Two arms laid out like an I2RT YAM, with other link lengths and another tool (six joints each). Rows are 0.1 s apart.
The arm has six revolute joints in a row. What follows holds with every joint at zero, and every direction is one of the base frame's. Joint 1 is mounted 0.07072 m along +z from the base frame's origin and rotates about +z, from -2.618 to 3.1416 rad. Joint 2 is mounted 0.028 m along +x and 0.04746 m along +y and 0.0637 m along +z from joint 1 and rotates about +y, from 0 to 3.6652 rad. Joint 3 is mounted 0.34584 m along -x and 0.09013 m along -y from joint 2 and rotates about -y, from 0 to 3.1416 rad. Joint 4 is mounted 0.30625 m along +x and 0.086 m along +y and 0.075 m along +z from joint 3 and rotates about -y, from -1.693 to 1.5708 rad. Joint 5 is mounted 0.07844 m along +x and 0.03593 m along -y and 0.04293 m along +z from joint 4 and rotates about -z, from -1.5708 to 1.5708 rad. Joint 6 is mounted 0.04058 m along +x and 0.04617 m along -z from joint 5 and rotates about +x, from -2.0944 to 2.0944 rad. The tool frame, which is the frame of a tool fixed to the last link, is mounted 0.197 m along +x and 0.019 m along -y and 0.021 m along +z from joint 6; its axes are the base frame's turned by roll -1.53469, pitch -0.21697 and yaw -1.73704 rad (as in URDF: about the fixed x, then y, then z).
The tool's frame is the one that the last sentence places.
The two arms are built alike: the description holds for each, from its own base.
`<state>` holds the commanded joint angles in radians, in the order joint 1, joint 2, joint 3, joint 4, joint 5, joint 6, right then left.
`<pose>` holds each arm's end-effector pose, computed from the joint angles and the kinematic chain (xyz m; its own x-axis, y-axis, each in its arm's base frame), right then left.
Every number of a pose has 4 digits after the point.
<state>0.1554 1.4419 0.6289 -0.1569 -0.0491 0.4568 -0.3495 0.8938 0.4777 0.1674 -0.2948 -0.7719</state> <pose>0.4296 0.0600 0.0491 -0.1031 -0.9940 -0.0366 -0.8348 0.1065 -0.5401 0.4249 -0.0725 0.2979 0.0001 -0.5999 0.8000 -0.1793 -0.7871 -0.5902</pose>
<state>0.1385 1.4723 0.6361 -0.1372 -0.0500 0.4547 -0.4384 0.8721 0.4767 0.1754 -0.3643 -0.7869</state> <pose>0.4360 0.0537 0.0436 -0.1177 -0.9924 -0.0354 -0.8350 0.1182 -0.5374 0.4156 -0.0917 0.3095 -0.0362 -0.5910 0.8059 -0.1748 -0.7902 -0.5874</pose>
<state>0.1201 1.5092 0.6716 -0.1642 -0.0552 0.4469 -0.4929 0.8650 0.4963 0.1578 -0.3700 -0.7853</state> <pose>0.4420 0.0476 0.0391 -0.1276 -0.9914 -0.0284 -0.8485 0.1239 -0.5145 0.4099 -0.1127 0.3190 -0.0724 -0.5872 0.8062 -0.2083 -0.7816 -0.5880</pose>
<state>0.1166 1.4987 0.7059 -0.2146 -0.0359 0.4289 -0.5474 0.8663 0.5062 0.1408 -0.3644 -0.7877</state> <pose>0.4455 0.0420 0.0503 -0.1263 -0.9920 -0.0021 -0.8495 0.1093 -0.5161 0.4032 -0.1363 0.3194 -0.1005 -0.5827 0.8065 -0.2592 -0.7672 -0.5867</pose>
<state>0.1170 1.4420 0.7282 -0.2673 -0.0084 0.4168 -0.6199 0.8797 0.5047 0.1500 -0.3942 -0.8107</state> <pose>0.4458 0.0358 0.0754 -0.1310 -0.9912 0.0202 -0.8332 0.0990 -0.5440 0.3963 -0.1592 0.3166 -0.1183 -0.5675 0.8148 -0.2921 -0.7644 -0.5748</pose>
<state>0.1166 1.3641 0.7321 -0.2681 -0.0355 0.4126 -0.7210 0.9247 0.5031 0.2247 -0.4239 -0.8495</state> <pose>0.4500 0.0427 0.1095 -0.1122 -0.9935 -0.0179 -0.7901 0.1001 -0.6047 0.3889 -0.1979 0.3206 -0.1669 -0.5174 0.8393 -0.3326 -0.7718 -0.5419</pose>
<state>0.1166 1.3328 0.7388 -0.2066 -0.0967 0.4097 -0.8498 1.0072 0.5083 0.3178 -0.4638 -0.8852</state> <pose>0.4656 0.0592 0.1393 -0.0652 -0.9946 -0.0813 -0.7345 0.1030 -0.6707 0.3766 -0.2506 0.3184 -0.2123 -0.4683 0.8577 -0.3941 -0.7621 -0.5137</pose>
